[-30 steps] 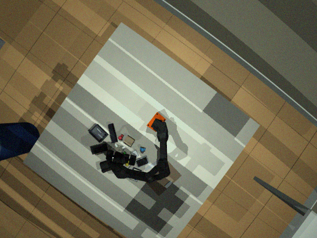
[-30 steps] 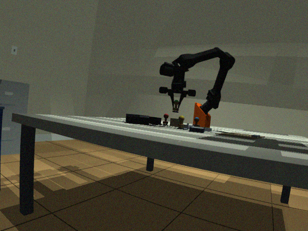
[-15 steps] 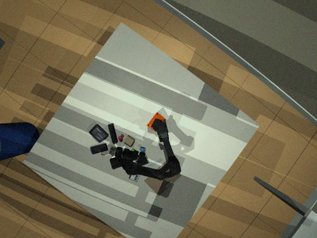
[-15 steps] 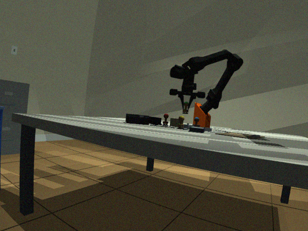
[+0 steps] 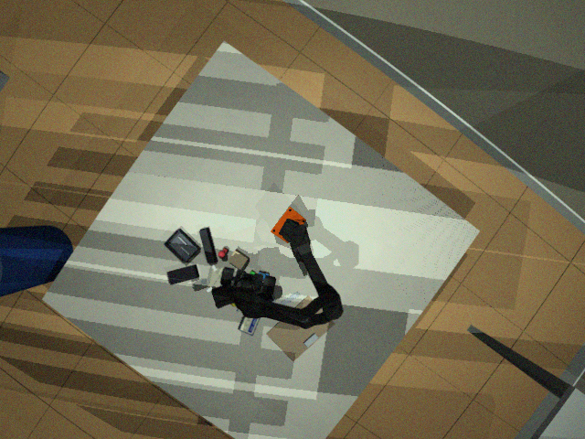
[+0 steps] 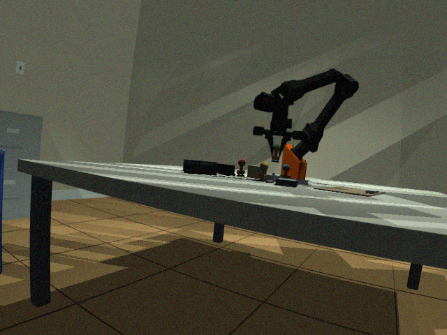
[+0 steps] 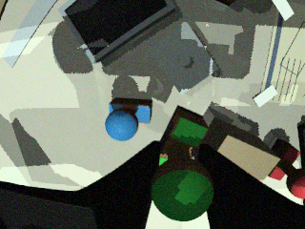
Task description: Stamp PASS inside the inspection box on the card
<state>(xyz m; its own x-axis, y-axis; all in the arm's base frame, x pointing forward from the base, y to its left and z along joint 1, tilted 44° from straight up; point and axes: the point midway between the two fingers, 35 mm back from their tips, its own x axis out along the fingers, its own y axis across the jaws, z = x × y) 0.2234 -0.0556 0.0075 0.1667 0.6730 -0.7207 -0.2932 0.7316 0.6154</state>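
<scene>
Right now my gripper tip is 7 cm above the blue-knobbed stamp, 4 cm to the right of it and 2 cm past it. From my gripper tip the other things lie so: green-knobbed stamp right at my gripper tip; grey block 7 cm below, 5 cm ahead, 1 cm to the left; tan block 7 cm to the right, 7 cm below, 2 cm behind.
</scene>
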